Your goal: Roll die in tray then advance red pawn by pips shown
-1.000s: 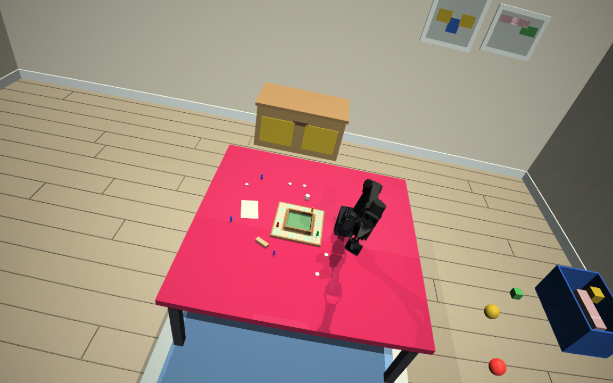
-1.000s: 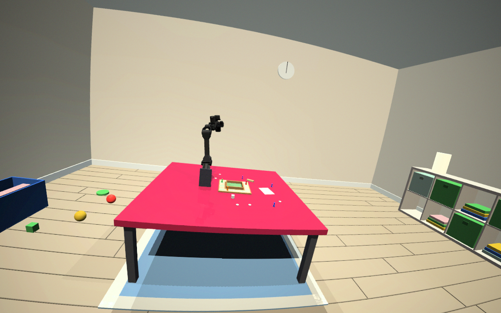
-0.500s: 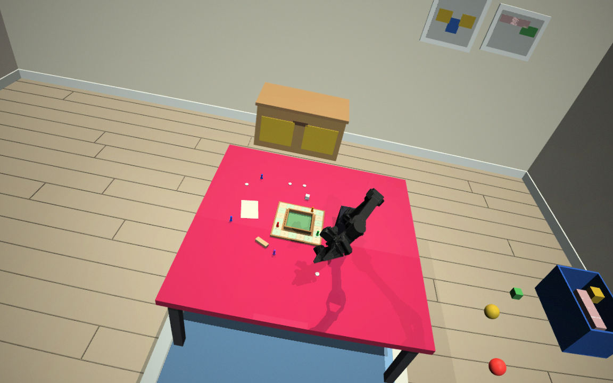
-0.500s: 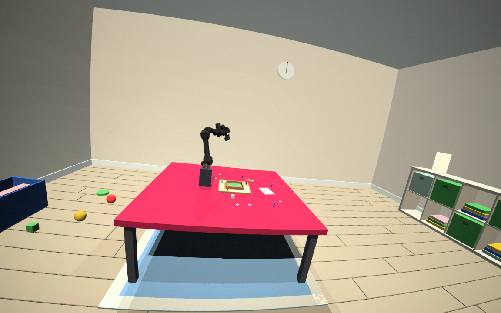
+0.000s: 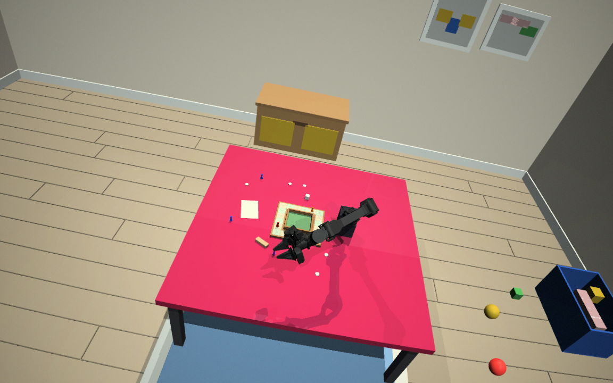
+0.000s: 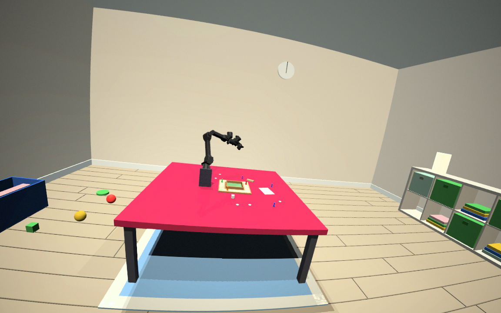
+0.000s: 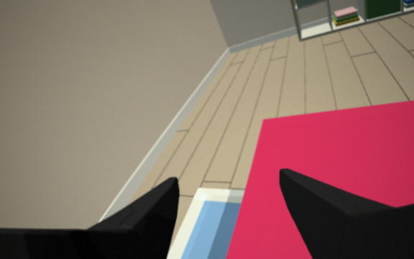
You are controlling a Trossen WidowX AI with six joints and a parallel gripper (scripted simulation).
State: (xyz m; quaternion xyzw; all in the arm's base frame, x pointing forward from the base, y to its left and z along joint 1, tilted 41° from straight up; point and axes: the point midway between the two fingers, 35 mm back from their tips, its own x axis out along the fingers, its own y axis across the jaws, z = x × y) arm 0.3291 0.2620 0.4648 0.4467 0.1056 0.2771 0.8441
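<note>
Right now my gripper tip is 110 mm past the white die, 750 mm to the left of it and 300 mm above it. Round my gripper tip: green tray 80 mm behind, 510 mm to the right, 300 mm below; red pawn 30 mm ahead, 450 mm to the right, 280 mm below; wooden block 90 mm ahead, 310 mm to the right, 300 mm below.
</note>
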